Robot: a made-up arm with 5 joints.
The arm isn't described. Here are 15 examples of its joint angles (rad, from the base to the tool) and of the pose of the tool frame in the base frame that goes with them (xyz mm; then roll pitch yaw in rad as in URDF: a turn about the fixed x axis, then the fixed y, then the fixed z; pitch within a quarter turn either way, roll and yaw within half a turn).
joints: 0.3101 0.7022 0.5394 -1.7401 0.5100
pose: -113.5 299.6 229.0 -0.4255 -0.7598 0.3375
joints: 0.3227 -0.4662 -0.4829 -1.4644 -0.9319
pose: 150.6 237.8 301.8 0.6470 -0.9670 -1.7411
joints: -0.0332 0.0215 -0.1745 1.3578 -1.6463
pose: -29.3 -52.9 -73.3 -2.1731 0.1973 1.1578
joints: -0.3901 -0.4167 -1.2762 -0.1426 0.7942
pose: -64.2 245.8 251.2 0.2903 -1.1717 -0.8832
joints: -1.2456 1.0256 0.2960 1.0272 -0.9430
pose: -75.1 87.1 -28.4 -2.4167 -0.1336 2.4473
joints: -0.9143 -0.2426 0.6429 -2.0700 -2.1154
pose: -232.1 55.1 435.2 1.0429 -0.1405 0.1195
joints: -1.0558 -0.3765 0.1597 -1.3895 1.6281
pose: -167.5 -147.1 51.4 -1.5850 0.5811 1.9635
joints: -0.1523 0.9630 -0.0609 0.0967 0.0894
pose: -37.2 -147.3 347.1 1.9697 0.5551 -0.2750
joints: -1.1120 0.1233 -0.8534 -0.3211 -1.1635
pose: -24.1 -183.6 398.5 1.5108 0.8285 -0.5875
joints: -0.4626 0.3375 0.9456 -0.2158 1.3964
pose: -269.8 -59.5 249.5 0.0369 -0.9602 1.6672
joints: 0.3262 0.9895 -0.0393 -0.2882 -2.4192
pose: -104.8 -33.5 -13.4 -1.7449 0.2694 1.1505
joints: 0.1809 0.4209 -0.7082 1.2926 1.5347
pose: -125.4 147.9 354.3 1.5312 -0.3177 -1.6036
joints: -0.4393 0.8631 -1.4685 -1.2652 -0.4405
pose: 143.9 23.1 338.6 0.0512 0.0740 -1.6233
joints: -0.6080 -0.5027 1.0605 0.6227 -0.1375
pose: 55.9 135.3 350.5 1.3248 0.8033 0.8871
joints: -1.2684 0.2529 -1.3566 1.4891 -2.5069
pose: -176.4 94.3 -29.1 -1.5616 -0.7113 1.3089
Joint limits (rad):
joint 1: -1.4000..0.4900
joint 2: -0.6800..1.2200
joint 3: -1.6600..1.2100
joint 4: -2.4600..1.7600
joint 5: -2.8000..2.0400
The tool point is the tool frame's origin. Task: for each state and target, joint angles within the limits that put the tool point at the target. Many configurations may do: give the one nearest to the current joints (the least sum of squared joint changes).
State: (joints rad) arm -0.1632 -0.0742 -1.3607 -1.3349 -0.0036
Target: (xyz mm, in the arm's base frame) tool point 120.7 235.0 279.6
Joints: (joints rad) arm -0.0163 -0.0703 -0.8129 -1.3446 -0.2161
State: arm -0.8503 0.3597 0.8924 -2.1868 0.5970
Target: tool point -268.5 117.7 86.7
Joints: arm -0.3475 0.7035 0.7998 -2.0904 0.9031
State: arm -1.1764 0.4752 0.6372 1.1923 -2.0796
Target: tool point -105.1 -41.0 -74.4
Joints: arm -1.3079 -0.0560 0.5907 1.0385 -2.3251
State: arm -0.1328 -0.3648 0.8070 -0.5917 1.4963
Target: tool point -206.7 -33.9 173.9
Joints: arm 0.3824 -0.6800 1.2100 -0.6560 1.8907
